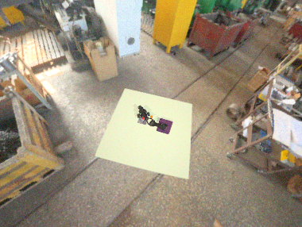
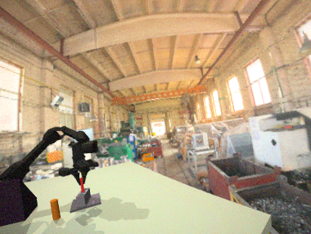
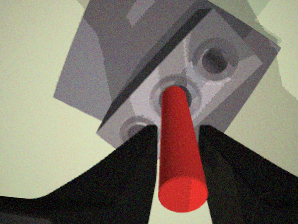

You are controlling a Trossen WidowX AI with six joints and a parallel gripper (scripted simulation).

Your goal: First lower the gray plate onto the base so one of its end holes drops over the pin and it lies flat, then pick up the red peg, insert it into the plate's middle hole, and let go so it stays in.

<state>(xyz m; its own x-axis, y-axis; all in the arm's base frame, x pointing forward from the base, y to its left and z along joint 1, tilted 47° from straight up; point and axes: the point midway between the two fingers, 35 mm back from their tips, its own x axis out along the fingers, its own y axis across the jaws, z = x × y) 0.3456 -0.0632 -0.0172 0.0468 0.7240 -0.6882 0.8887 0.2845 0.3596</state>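
Now: gripper tip 10 mm above the red peg. The rest, counted from my gripper tip: gray base: 10 mm ahead, 10 mm to the left, 90 mm below; orange cylinder: 110 mm behind, 70 mm to the right, 60 mm below; gray plate: 50 mm below.
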